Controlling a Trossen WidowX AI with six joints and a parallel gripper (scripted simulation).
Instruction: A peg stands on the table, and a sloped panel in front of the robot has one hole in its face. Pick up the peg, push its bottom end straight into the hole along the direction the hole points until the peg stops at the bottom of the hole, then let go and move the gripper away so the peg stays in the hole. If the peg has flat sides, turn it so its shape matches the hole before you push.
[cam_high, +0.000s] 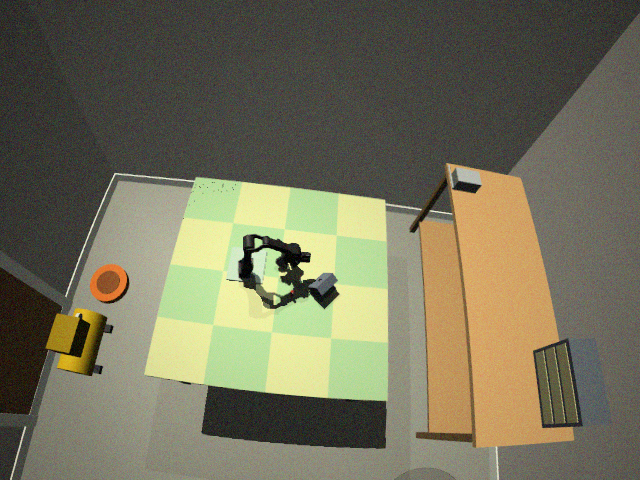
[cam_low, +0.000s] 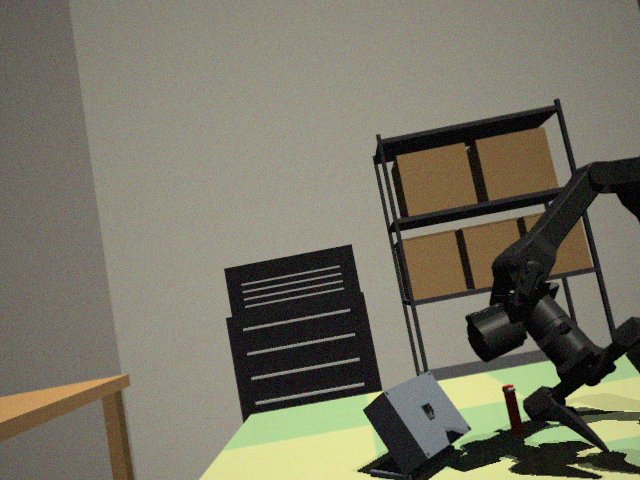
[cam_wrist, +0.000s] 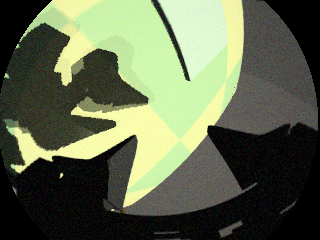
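My gripper tip is 26 cm to the left of the red peg and 5 cm short of it. From my gripper tip the other things lie so: grey sloped panel (22 cm ahead, 21 cm to the right, 1 cm above).
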